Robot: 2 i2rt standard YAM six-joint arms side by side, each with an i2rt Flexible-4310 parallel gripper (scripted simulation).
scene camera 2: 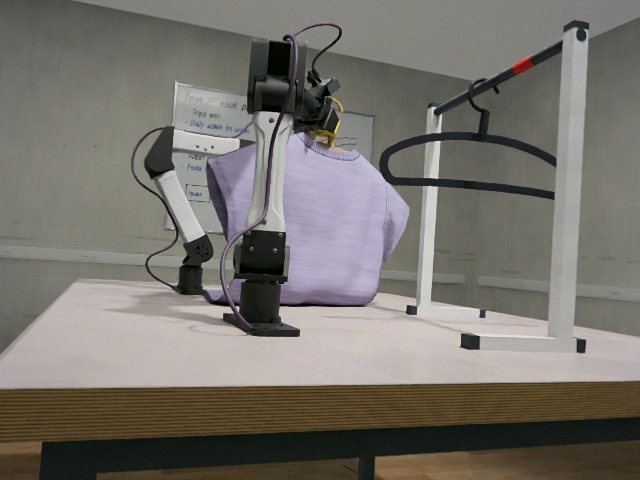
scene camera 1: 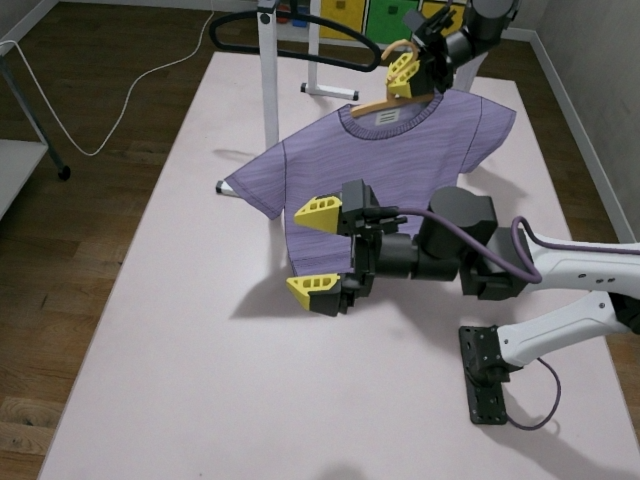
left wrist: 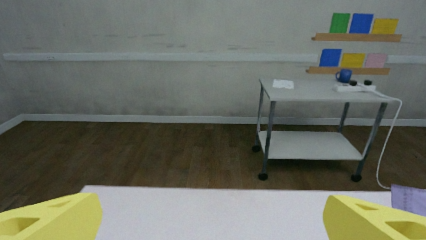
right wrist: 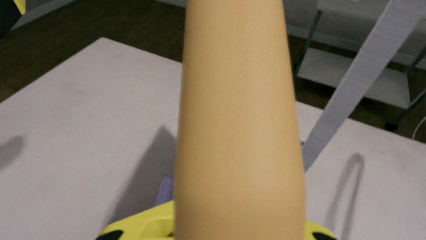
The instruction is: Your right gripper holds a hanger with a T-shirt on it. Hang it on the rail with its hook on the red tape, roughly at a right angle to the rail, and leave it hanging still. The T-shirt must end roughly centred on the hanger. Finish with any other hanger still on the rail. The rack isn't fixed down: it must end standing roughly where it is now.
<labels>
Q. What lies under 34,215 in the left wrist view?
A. My left gripper.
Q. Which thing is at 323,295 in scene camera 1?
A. My left gripper.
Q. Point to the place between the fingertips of my right gripper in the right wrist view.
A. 215,203
</labels>
